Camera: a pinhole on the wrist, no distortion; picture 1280 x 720 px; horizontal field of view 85.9 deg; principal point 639.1 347.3 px. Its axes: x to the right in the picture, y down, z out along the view. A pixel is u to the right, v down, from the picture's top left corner.
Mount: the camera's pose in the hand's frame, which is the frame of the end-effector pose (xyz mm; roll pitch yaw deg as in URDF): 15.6 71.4 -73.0 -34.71 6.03 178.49
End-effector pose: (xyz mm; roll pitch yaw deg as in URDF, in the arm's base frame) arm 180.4 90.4 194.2 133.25 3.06 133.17
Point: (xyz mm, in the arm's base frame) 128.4 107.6 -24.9
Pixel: 475 554
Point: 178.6 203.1 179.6
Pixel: 159 47
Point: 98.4 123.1 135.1
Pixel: 246 685
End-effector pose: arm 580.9 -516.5 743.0 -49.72 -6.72 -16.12
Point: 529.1 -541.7 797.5
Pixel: 816 655
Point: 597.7 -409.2 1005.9
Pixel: 565 316
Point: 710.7 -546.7 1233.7
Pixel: 352 527
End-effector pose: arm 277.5 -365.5 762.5 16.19 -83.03 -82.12
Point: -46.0 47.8 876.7
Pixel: 511 146
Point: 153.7 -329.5 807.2
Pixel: 506 495
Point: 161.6 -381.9 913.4
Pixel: 87 650
